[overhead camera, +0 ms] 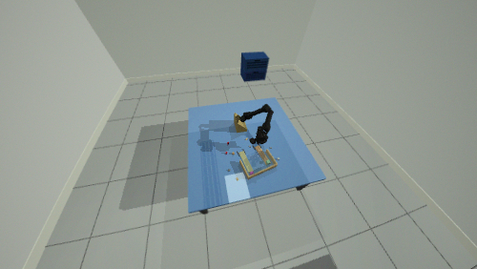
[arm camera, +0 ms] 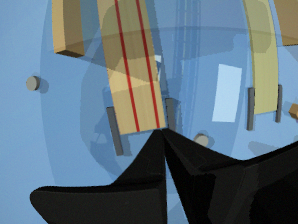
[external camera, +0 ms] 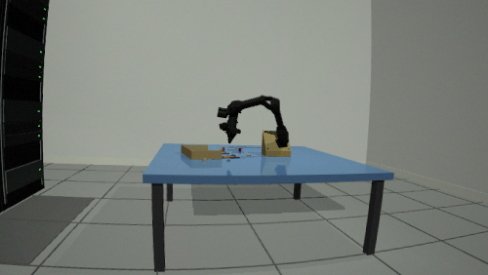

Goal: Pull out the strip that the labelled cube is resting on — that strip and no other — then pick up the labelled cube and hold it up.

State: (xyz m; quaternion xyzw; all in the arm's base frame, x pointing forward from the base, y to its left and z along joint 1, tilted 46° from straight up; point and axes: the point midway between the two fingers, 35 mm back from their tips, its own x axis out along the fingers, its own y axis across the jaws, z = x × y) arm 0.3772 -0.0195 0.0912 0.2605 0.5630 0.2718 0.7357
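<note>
My gripper tip is now 9 cm short of the orange strip, 8 cm above it and 3 cm to the right of it.
</note>
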